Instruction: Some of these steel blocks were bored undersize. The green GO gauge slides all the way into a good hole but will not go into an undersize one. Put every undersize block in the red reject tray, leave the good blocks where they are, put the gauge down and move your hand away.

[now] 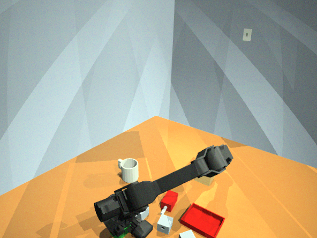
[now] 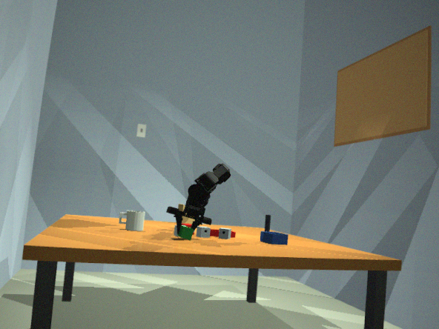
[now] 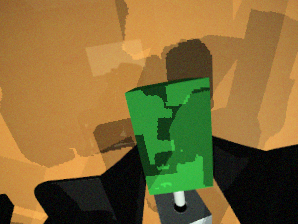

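Right now the green GO gauge is 10 mm behind my gripper tip and 20 mm above it. The rest, counted from my gripper tip: red-handled gauge 180 mm behind, 50 mm to the left, 10 mm above; red reject tray 220 mm behind, 200 mm to the left; steel block 110 mm behind, 100 mm to the left, 10 mm above.
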